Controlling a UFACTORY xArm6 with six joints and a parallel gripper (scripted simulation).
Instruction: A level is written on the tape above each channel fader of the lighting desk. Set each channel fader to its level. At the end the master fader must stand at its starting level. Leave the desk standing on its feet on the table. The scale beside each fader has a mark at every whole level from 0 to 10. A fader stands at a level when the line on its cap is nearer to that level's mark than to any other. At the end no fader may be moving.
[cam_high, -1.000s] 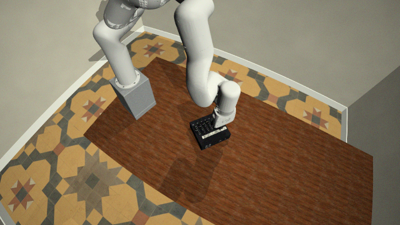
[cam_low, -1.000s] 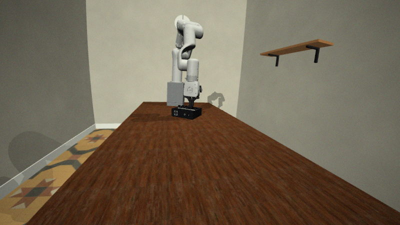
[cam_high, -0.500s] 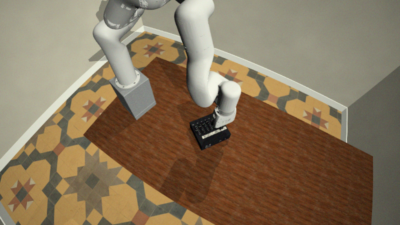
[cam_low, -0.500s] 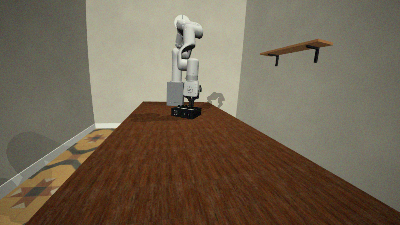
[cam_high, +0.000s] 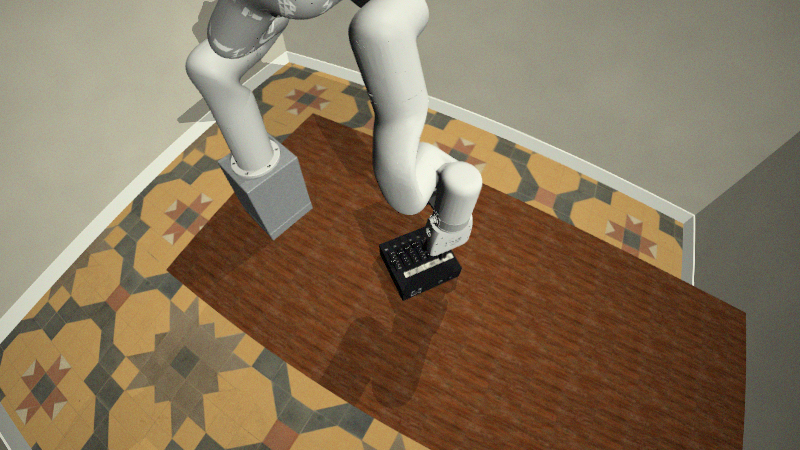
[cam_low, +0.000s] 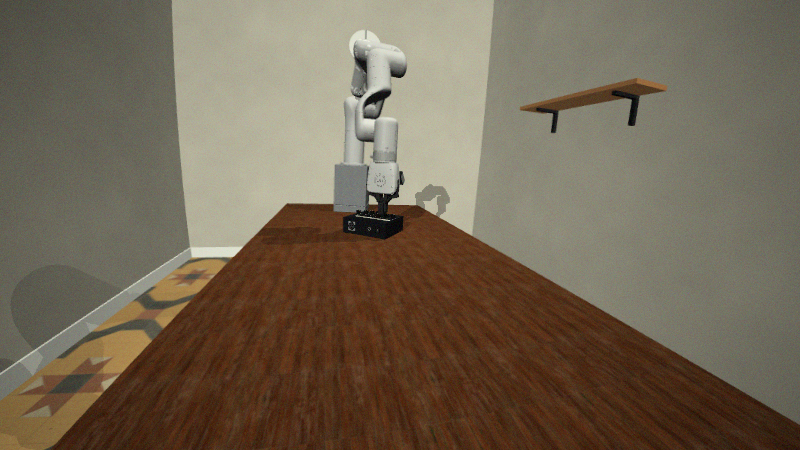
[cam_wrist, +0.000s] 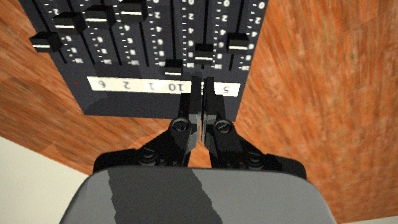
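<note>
My hand is 3 cm above the channel 2 fader cap, 2 cm past it and 1 cm to the right of it. The rest, counted from my hand: channel 4 cap (7 cm behind, 3 cm below, 1 cm to the right); then channel 3 fader cap (3 cm below, 2 cm behind, 1 cm to the right); then channel 1 fader cap (4 cm to the left, 3 cm below, 2 cm behind).
</note>
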